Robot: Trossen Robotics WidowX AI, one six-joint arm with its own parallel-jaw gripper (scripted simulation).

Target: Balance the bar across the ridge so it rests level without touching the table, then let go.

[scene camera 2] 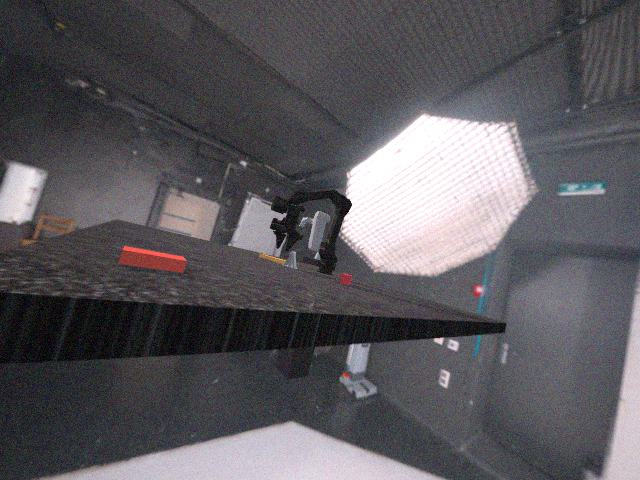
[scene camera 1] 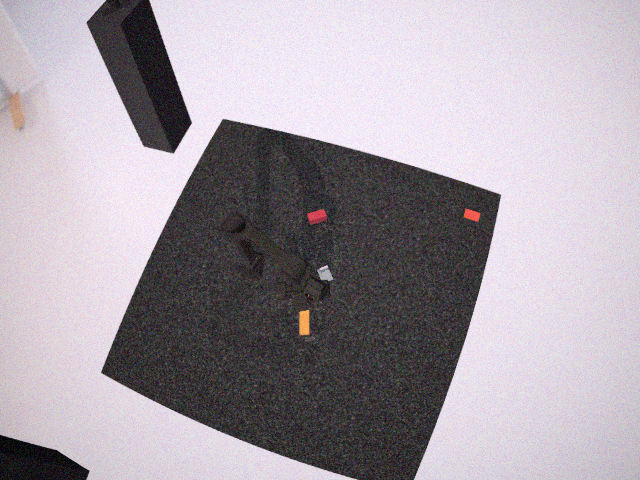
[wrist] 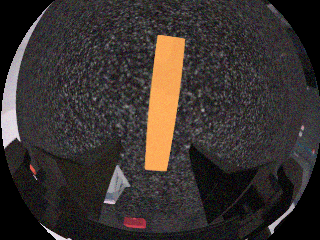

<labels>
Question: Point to an orange bar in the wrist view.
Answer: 166,76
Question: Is my gripper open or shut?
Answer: Open.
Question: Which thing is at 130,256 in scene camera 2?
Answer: A red block.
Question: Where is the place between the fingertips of my gripper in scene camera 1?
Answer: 304,299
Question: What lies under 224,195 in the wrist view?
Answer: My gripper.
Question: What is my gripper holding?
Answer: Nothing.
</labels>
